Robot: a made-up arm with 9 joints.
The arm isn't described. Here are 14 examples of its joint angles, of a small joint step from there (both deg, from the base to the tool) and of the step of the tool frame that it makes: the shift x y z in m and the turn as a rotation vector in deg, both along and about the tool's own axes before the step.
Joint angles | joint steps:
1: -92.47 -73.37 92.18 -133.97 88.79 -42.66 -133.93 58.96 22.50 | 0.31 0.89 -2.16 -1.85 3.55 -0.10 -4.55 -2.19 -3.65
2: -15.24 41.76 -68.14 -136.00 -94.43 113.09 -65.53 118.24 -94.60 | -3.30 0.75 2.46 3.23 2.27 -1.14 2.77 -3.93 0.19
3: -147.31 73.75 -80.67 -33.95 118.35 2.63 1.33 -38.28 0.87 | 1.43 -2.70 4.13 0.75 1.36 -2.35 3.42 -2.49 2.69
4: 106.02 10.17 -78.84 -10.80 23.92 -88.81 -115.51 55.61 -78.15 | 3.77 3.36 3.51 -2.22 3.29 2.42 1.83 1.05 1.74
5: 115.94 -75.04 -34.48 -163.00 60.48 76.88 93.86 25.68 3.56 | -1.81 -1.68 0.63 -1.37 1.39 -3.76 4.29 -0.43 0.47
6: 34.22 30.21 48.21 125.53 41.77 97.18 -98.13 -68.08 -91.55 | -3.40 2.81 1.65 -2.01 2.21 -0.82 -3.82 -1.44 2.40
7: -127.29 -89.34 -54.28 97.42 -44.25 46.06 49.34 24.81 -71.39 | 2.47 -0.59 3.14 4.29 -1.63 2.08 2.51 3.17 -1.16
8: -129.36 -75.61 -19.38 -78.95 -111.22 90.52 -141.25 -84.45 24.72 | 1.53 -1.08 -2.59 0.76 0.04 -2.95 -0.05 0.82 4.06
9: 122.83 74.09 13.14 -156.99 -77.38 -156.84 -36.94 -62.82 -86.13 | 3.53 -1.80 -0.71 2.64 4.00 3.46 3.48 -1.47 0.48
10: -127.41 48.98 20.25 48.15 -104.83 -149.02 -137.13 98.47 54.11 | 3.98 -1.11 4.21 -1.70 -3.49 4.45 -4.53 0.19 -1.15
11: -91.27 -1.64 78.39 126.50 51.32 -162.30 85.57 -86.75 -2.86 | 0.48 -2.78 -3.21 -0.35 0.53 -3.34 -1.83 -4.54 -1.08
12: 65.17 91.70 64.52 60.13 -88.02 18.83 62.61 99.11 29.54 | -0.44 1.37 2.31 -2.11 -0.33 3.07 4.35 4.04 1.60
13: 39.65 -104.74 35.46 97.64 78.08 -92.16 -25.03 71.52 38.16 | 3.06 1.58 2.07 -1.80 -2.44 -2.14 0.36 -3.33 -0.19
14: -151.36 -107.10 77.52 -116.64 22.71 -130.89 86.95 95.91 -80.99 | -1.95 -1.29 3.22 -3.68 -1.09 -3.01 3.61 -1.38 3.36
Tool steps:
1: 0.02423 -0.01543 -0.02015 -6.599 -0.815 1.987
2: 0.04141 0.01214 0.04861 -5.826 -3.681 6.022
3: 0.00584 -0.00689 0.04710 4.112 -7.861 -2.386
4: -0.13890 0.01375 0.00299 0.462 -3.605 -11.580
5: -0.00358 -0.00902 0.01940 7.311 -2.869 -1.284
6: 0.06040 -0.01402 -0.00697 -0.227 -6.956 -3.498
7: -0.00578 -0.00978 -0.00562 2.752 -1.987 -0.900
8: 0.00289 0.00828 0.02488 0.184 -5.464 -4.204
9: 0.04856 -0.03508 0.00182 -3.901 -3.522 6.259
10: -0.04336 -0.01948 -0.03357 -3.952 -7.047 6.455
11: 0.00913 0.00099 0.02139 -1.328 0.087 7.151
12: 0.02436 -0.00925 0.02292 -0.692 -3.126 -2.459
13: -0.08764 0.03353 0.03548 5.641 7.303 7.274
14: 0.00227 0.00672 -0.07135 8.569 -4.206 -0.034
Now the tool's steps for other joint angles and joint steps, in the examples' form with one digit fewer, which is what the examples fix.
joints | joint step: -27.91 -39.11 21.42 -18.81 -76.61 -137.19 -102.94 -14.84 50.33 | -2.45 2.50 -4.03 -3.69 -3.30 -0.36 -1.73 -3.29 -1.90
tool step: 0.0348 -0.0106 0.0413 2.73 -0.04 1.30
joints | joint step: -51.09 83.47 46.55 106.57 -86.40 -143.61 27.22 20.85 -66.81 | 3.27 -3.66 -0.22 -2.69 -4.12 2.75 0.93 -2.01 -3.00
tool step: 0.0071 -0.0332 0.0454 -4.57 -4.93 1.03
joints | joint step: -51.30 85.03 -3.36 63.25 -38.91 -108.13 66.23 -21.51 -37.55 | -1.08 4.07 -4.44 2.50 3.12 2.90 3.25 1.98 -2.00
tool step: 0.0728 -0.0055 -0.0202 1.04 -1.39 7.01
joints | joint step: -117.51 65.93 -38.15 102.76 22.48 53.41 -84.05 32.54 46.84 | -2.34 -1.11 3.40 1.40 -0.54 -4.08 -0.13 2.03 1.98
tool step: -0.0122 0.0113 -0.0022 4.95 4.03 -3.73
